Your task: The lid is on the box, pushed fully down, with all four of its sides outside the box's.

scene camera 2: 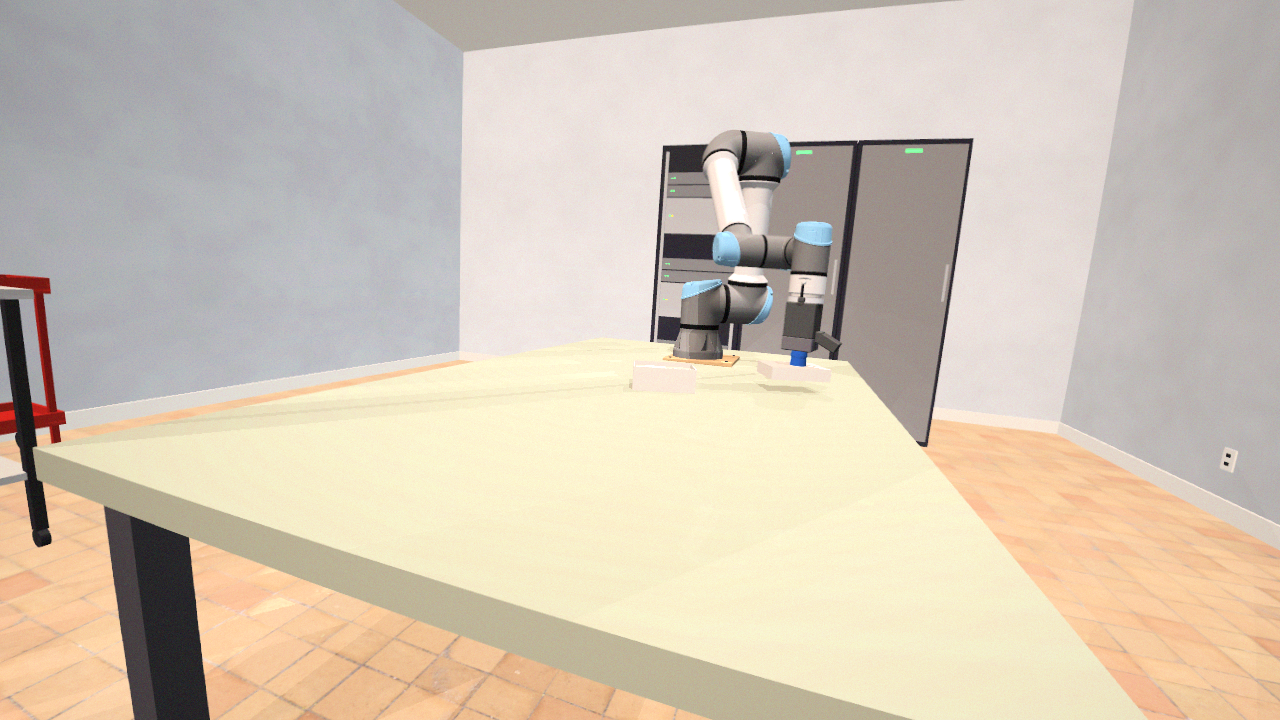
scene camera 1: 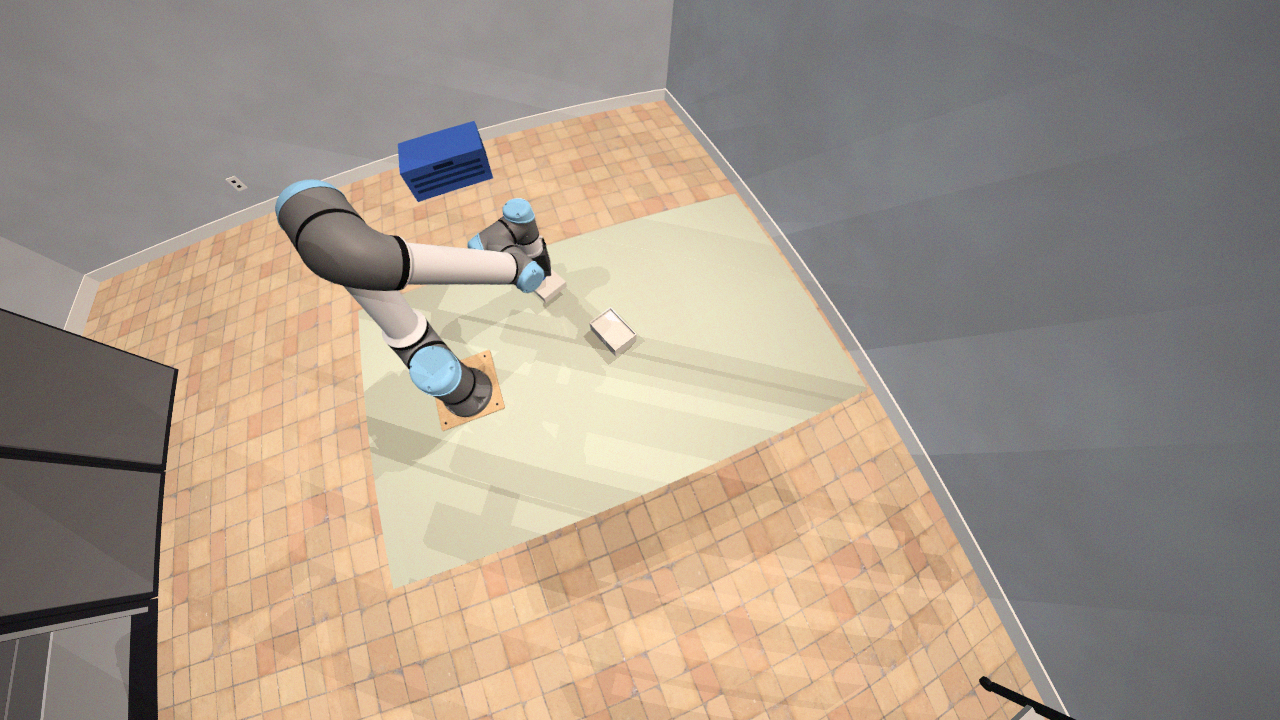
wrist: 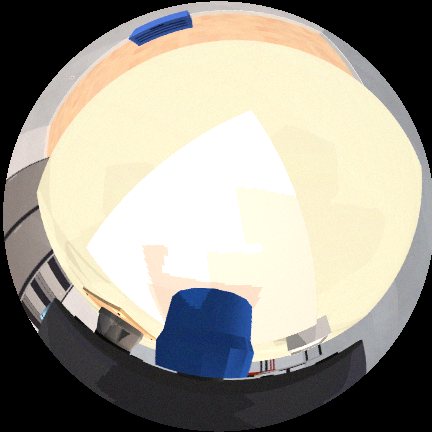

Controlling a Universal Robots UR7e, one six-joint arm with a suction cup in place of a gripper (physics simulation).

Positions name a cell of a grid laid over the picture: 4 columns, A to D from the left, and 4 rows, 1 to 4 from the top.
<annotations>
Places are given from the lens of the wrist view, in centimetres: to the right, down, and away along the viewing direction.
suction cup (wrist: B4): 0, 3, 3
pale lid (wrist: C2): 0, 0, 4
white box (wrist: C4): 17, 21, 13
The marked spots on the white box and the suction cup are 26 cm apart.
</annotations>
